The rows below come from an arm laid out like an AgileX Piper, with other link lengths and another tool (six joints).
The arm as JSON. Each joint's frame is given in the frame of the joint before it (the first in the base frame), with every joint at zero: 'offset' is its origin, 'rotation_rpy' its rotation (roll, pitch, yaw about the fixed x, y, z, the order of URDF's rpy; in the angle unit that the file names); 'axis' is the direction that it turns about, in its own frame. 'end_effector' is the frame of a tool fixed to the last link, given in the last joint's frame.
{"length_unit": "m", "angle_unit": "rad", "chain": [
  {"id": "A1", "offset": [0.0, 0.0, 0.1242], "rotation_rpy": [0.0, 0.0, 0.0], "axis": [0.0, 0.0, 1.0]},
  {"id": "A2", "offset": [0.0, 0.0, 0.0], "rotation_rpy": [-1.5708, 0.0, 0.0], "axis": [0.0, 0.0, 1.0]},
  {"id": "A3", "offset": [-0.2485, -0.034, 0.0], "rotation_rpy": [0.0, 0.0, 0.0], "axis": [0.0, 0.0, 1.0]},
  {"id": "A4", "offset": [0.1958, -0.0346, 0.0], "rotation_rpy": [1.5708, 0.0, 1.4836], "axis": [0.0, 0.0, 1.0]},
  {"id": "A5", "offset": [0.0, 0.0, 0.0], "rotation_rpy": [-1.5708, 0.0, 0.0], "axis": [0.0, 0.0, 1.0]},
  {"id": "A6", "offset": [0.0, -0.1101, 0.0], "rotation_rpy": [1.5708, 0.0, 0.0], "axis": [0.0, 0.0, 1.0]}
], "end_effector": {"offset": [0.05, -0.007, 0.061], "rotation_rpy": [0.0, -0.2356, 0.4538]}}
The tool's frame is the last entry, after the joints.
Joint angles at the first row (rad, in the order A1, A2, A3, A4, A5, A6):
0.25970 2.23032 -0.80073 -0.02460 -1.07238 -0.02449
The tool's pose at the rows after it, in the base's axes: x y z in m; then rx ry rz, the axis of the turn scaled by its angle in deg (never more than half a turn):
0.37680 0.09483 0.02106 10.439 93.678 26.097
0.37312 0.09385 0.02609 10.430 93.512 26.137
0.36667 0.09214 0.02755 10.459 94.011 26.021
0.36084 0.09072 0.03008 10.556 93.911 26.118
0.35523 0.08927 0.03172 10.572 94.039 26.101
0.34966 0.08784 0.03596 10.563 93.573 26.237
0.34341 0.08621 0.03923 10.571 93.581 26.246
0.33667 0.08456 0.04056 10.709 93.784 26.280
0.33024 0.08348 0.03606 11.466 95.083 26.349
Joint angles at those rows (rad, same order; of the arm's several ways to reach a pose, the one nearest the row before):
0.25971 2.20759 -0.77740 -0.02457 -1.07241 -0.02451
0.25970 2.18209 -0.75484 -0.02460 -1.07238 -0.02449
0.25969 2.16164 -0.72352 -0.02460 -1.07451 -0.02449
0.25967 2.14294 -0.69095 -0.02464 -1.09023 -0.02288
0.25971 2.12632 -0.66177 -0.02459 -1.10058 -0.02289
0.25967 2.10356 -0.62812 -0.02462 -1.11966 -0.02289
0.25970 2.07920 -0.59538 -0.02459 -1.12793 -0.02289
0.25969 2.06138 -0.56192 -0.02460 -1.14011 -0.02081
0.25970 2.06143 -0.53962 -0.02460 -1.14010 -0.00869

